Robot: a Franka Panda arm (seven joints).
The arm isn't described. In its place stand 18 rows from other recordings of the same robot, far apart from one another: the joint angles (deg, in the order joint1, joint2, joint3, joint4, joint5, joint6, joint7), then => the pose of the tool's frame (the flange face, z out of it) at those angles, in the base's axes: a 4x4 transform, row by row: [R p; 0 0 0 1], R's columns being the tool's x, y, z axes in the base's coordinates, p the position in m.
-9.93, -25.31, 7.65, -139.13, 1.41, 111.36, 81.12 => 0.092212, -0.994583, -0.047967, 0.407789; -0.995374, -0.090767, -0.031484, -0.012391; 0.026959, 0.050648, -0.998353, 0.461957; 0, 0, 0, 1
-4.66, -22.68, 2.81, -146.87, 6.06, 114.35, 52.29 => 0.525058, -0.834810, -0.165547, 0.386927; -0.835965, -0.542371, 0.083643, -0.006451; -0.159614, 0.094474, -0.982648, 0.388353; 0, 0, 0, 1
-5.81, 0.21, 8.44, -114.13, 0.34, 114.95, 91.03 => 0.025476, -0.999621, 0.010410, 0.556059; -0.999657, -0.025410, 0.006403, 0.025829; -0.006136, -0.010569, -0.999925, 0.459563; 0, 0, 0, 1
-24.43, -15.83, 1.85, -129.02, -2.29, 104.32, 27.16 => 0.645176, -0.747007, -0.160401, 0.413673; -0.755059, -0.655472, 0.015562, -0.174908; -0.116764, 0.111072, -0.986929, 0.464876; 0, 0, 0, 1
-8.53, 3.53, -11.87, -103.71, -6.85, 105.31, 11.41 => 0.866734, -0.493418, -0.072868, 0.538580; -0.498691, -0.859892, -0.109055, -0.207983; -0.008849, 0.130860, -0.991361, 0.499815; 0, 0, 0, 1
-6.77, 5.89, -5.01, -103.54, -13.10, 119.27, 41.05 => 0.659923, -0.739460, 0.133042, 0.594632; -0.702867, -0.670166, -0.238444, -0.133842; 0.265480, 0.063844, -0.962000, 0.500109; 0, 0, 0, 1
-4.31, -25.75, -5.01, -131.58, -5.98, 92.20, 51.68 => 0.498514, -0.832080, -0.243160, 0.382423; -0.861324, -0.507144, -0.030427, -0.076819; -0.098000, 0.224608, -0.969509, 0.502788; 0, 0, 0, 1
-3.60, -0.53, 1.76, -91.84, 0.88, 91.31, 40.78 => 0.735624, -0.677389, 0.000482, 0.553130; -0.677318, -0.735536, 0.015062, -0.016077; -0.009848, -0.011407, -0.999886, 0.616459; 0, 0, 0, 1
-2.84, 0.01, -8.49, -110.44, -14.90, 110.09, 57.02 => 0.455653, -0.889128, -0.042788, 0.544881; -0.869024, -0.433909, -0.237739, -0.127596; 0.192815, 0.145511, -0.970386, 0.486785; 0, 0, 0, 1
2.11, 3.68, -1.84, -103.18, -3.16, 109.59, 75.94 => 0.262736, -0.963656, 0.048335, 0.587067; -0.962701, -0.265173, -0.053759, -0.000764; 0.064622, -0.032408, -0.997383, 0.508078; 0, 0, 0, 1
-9.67, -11.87, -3.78, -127.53, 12.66, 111.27, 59.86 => 0.201620, -0.979348, -0.015059, 0.468011; -0.953172, -0.199723, 0.227097, -0.097665; -0.225414, -0.031434, -0.973756, 0.455337; 0, 0, 0, 1
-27.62, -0.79, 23.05, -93.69, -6.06, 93.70, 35.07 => 0.773821, -0.633390, 0.004283, 0.553133; -0.629084, -0.769312, -0.111412, -0.053453; 0.073862, 0.083519, -0.993765, 0.607320; 0, 0, 0, 1
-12.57, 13.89, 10.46, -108.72, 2.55, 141.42, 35.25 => 0.731382, -0.597341, 0.329036, 0.640654; -0.646358, -0.761041, 0.055112, -0.030498; 0.217489, -0.252983, -0.942708, 0.411999; 0, 0, 0, 1
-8.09, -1.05, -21.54, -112.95, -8.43, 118.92, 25.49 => 0.618528, -0.784293, 0.048049, 0.486549; -0.769119, -0.616813, -0.167325, -0.286517; 0.160869, 0.066540, -0.984730, 0.488071; 0, 0, 0, 1
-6.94, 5.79, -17.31, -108.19, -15.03, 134.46, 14.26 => 0.821223, -0.515285, 0.245102, 0.563961; -0.423756, -0.838405, -0.342795, -0.252011; 0.382131, 0.177648, -0.906872, 0.492247; 0, 0, 0, 1
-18.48, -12.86, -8.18, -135.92, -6.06, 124.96, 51.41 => 0.267062, -0.963664, 0.005471, 0.416737; -0.961603, -0.266855, -0.064096, -0.214657; 0.063226, 0.011857, -0.997929, 0.414051; 0, 0, 0, 1
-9.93, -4.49, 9.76, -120.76, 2.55, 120.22, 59.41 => 0.487584, -0.870406, 0.068226, 0.533697; -0.873000, -0.487080, 0.024974, 0.001935; 0.011494, -0.071738, -0.997357, 0.457226; 0, 0, 0, 1
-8.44, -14.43, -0.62, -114.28, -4.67, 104.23, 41.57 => 0.644110, -0.762253, 0.063973, 0.482334; -0.757269, -0.647231, -0.087376, -0.084172; 0.108008, 0.007835, -0.994119, 0.575459; 0, 0, 0, 1
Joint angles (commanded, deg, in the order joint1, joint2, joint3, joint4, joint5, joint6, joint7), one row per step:
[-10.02 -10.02 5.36 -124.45 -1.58 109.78 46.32]
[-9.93 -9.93 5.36 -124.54 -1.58 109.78 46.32]
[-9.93 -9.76 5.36 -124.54 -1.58 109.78 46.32]
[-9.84 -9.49 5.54 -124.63 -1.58 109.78 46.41]
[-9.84 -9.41 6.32 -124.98 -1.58 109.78 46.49]
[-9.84 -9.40 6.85 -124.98 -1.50 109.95 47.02]
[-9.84 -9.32 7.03 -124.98 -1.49 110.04 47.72]
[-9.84 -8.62 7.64 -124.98 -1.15 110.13 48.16]
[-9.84 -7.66 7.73 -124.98 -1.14 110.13 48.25]
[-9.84 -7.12 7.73 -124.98 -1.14 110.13 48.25]
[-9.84 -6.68 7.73 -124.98 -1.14 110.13 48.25]
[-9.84 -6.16 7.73 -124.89 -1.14 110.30 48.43]
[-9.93 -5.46 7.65 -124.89 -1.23 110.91 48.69]
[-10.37 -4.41 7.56 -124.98 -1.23 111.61 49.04]
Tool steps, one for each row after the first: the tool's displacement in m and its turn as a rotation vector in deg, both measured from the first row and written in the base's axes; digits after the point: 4 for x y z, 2 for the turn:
[-0.0001 0.0007 -0.0015 0.02 0.18 0.09]
[0.0003 0.0007 -0.0029 0.05 0.35 0.09]
[0.0008 0.0029 -0.0060 0.07 0.70 0.26]
[0.0002 0.0098 -0.0096 -0.03 1.15 0.95]
[0.0008 0.0145 -0.0095 -0.11 0.98 0.92]
[0.0013 0.0160 -0.0101 -0.18 0.95 0.40]
[0.0031 0.0216 -0.0161 0.10 1.53 0.42]
[0.0049 0.0220 -0.0242 0.25 2.48 0.42]
[0.0058 0.0219 -0.0288 0.35 3.01 0.42]
[0.0066 0.0218 -0.0326 0.42 3.44 0.42]
[0.0081 0.0216 -0.0361 0.48 3.69 0.25]
[0.0104 0.0198 -0.0414 0.49 3.76 -0.12]
[0.0127 0.0149 -0.0503 0.64 4.17 -0.97]

